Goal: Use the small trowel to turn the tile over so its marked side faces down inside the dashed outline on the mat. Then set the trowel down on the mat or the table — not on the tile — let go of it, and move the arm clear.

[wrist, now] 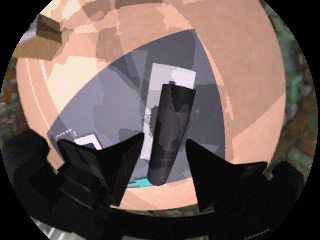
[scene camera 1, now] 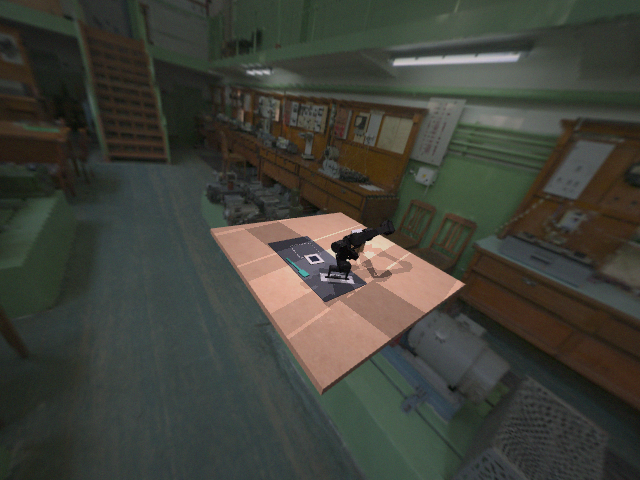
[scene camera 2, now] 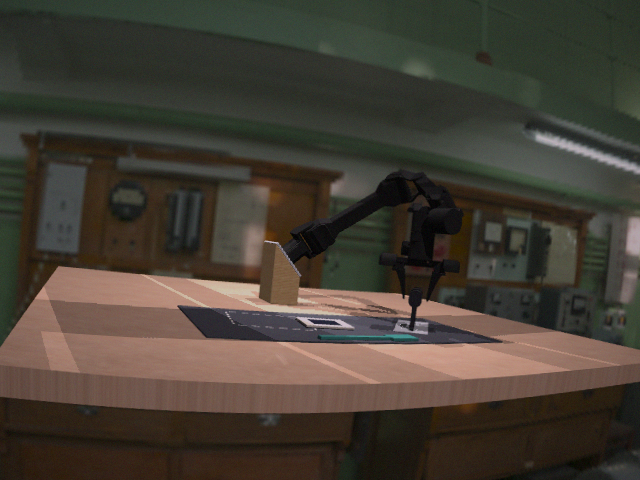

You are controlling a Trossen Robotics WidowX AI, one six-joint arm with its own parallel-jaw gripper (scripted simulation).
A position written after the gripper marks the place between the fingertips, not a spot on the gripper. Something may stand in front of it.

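The gripper (scene camera 2: 415, 300) is there to see, and the wrist view has the gripper (wrist: 165, 139) too. There's also a dark mat (wrist: 112, 105).
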